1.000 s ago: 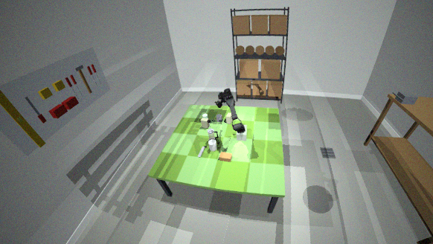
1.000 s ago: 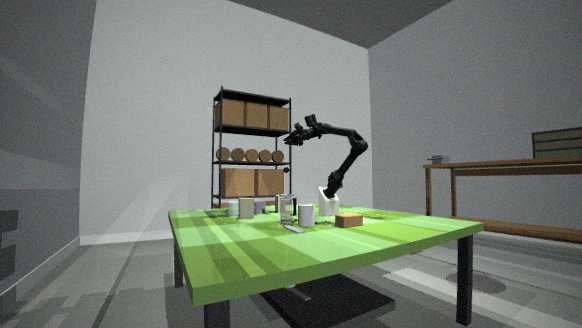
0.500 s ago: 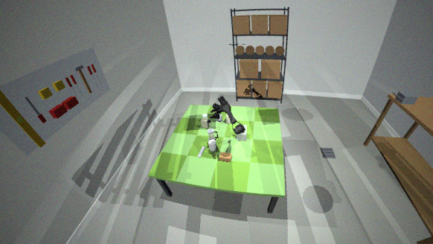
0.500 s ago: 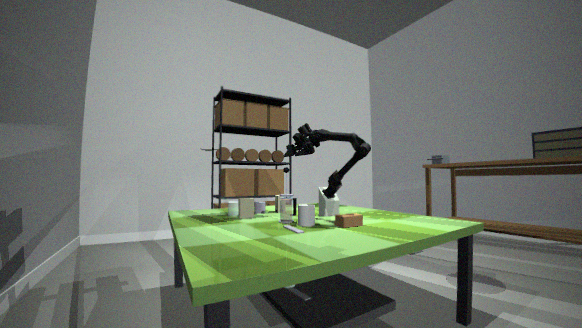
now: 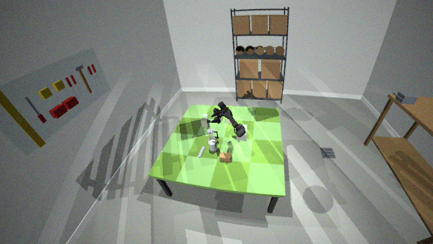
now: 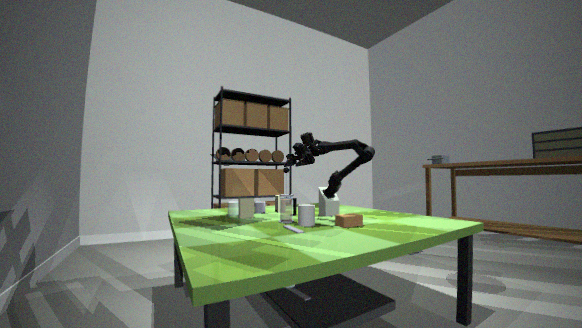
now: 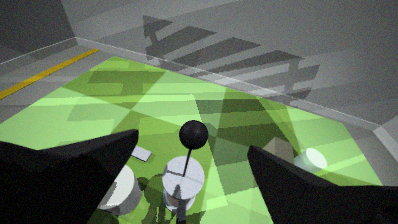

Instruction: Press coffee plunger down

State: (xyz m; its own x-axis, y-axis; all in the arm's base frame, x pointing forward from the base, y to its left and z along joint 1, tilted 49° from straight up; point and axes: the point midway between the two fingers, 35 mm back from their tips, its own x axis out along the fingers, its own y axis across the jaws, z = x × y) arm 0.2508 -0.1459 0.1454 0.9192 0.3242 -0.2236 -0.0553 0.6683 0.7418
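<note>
Right now the coffee press is 1 cm ahead of my gripper tip and 16 cm below it. From my gripper tip the other things lie so: orange-brown box 14 cm behind, 27 cm to the left, 26 cm below.
</note>
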